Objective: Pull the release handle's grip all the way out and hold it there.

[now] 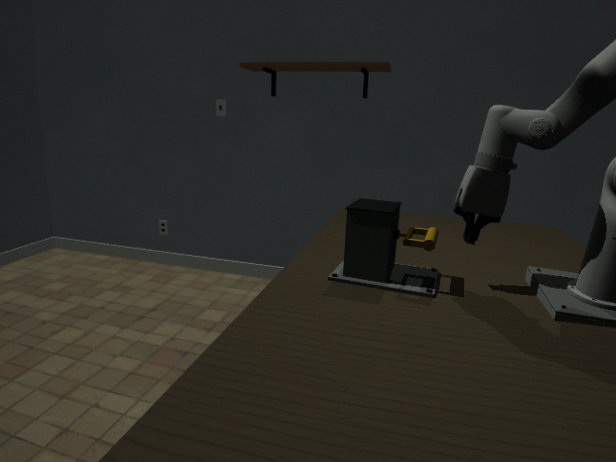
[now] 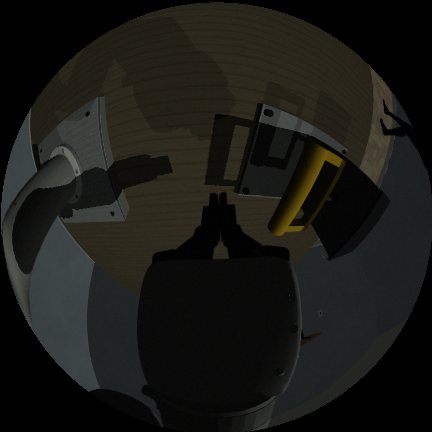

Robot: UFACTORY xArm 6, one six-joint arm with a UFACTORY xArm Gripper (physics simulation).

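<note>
The release handle's yellow grip (image 1: pixel 431 238) (image 2: pixel 301 192) is a bar with a rectangular frame. It stands out level from the side of a dark box (image 1: pixel 371 242) (image 2: pixel 345 210), and a short piece of dark rod shows between the frame and the box. My gripper (image 1: pixel 470 242) (image 2: pixel 219 202) is shut with nothing between its fingertips. It hangs above the table on the robot-base side of the grip, apart from it, with a clear gap between the fingertips and the yellow bar.
The box stands on a grey base plate (image 1: pixel 407 288) (image 2: pixel 267 187) on the wooden table (image 1: pixel 300 360) (image 2: pixel 150 110). The robot's base plate (image 1: pixel 552 297) (image 2: pixel 95 210) is on the arm's side. A wall shelf (image 1: pixel 315 66) hangs behind, above the table.
</note>
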